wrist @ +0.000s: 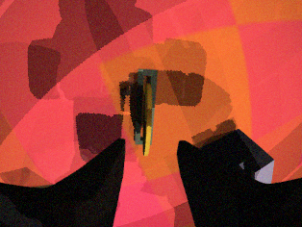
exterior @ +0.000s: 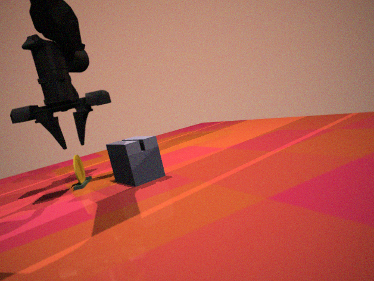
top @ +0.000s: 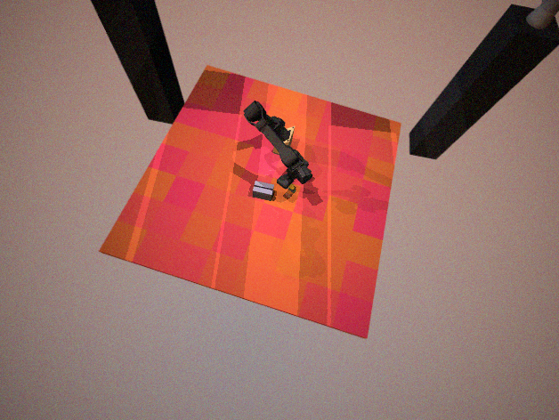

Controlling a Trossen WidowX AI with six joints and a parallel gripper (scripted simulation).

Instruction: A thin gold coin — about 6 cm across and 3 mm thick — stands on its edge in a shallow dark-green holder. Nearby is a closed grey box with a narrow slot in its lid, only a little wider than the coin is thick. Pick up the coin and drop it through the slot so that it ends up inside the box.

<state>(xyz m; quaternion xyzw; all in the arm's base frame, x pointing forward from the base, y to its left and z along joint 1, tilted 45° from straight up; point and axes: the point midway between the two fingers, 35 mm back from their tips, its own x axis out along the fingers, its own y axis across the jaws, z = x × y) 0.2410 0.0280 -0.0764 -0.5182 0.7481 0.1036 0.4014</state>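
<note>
Right now the gold coin is 5 cm below my gripper tip.
</note>
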